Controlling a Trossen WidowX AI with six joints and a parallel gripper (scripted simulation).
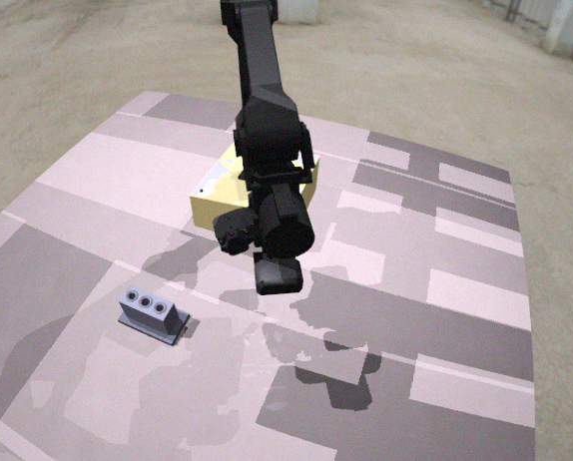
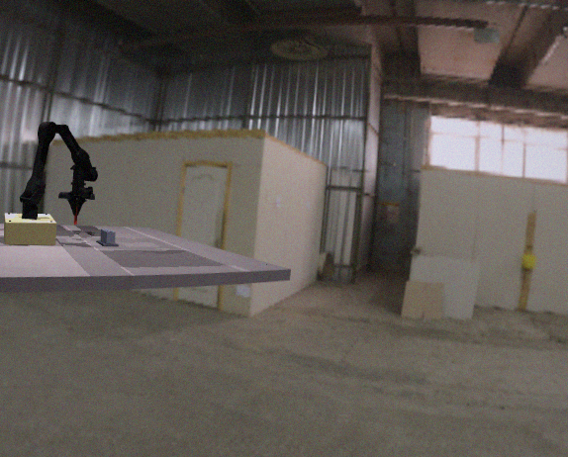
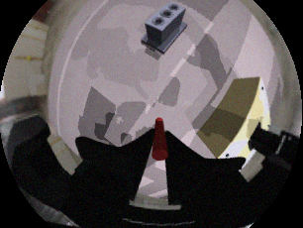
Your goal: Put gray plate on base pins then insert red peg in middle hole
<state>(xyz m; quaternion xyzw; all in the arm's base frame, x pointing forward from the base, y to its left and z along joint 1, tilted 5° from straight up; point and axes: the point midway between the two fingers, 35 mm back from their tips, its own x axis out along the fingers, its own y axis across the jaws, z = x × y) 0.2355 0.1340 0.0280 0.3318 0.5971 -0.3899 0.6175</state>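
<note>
Right now my gripper tip is 120 mm short of the gray plate, 180 mm to the left of it and 60 mm above it. The rest, counted from my gripper tip: base: 120 mm ahead, 180 mm to the right, 90 mm below; red peg: right at my gripper tip.
</note>
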